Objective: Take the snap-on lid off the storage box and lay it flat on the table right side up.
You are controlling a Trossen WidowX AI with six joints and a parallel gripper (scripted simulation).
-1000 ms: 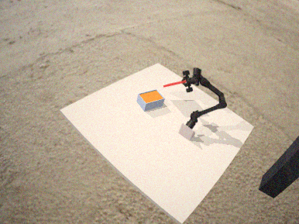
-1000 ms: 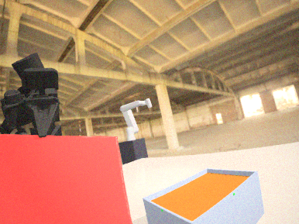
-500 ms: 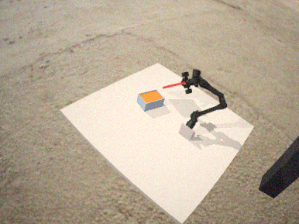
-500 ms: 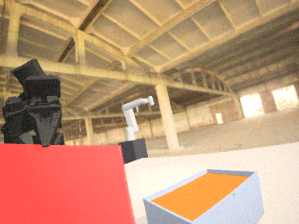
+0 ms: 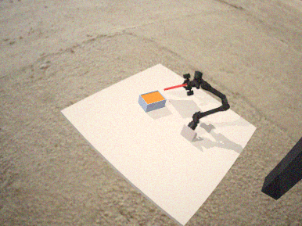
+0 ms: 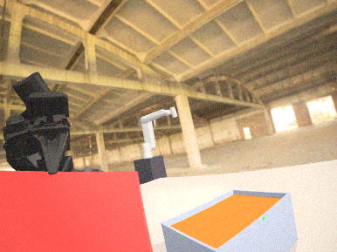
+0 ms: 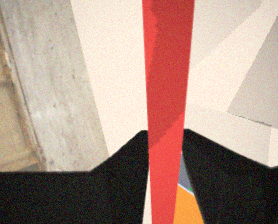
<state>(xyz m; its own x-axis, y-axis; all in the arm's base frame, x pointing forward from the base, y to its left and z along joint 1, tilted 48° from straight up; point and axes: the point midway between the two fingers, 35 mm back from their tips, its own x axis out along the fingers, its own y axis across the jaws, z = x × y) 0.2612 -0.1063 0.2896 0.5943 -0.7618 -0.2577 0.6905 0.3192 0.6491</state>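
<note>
Right now the red lid is 50 mm below my gripper tip, 40 mm to the right of it and 40 mm ahead of it. The rest, counted from my gripper tip: storage box (200 mm to the left, 160 mm below, 160 mm ahead).
</note>
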